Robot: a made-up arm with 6 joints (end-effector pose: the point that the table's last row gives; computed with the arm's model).
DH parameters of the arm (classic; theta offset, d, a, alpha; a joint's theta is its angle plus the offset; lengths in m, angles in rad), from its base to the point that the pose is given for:
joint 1: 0 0.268 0 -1.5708
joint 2: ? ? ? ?
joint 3: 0 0 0 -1.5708
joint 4: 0 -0.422 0 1.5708
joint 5: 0 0.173 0 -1.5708
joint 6: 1.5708 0 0 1.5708
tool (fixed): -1.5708 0 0 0
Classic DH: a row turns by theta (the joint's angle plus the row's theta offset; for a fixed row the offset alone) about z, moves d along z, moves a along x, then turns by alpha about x.
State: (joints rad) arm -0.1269 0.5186 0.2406 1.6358 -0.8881 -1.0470
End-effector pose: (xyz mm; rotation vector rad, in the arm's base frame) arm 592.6 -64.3 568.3 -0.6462 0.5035 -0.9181
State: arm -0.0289 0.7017 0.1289 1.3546 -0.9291 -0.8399
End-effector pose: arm 630.8 -55.4 401.2 -0.7047 0.9662 -0.7151
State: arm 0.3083 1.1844 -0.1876 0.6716 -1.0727 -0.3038
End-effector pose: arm 475.2 9.2 -15.9 -1.0381 2.1282 -0.0721
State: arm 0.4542 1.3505 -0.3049 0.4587 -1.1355 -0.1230
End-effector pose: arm 357.1 1.8 -96.0 -1.1872 2.5141 0.1149
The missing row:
joint 2: -1.5708 0 0.288 3.1416
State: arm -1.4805 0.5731 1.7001 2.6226 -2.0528 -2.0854
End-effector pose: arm 173.0 -245.3 928.0 0.9737 1.8743 1.3128
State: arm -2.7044 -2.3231 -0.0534 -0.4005 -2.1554 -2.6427
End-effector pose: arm 322.2 326.4 437.7 0.9567 -2.4633 -0.9330
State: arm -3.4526 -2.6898 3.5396 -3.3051 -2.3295 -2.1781
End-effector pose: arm -335.1 -71.6 14.3 1.7387 -0.6743 0.7240
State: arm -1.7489 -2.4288 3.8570 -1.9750 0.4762 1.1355
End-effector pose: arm 25.5 -242.4 -107.8 0.6371 -0.7812 -2.1153
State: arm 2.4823 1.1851 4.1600 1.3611 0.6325 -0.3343
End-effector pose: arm 162.3 -80.2 279.5 1.8124 -1.3529 -0.6982
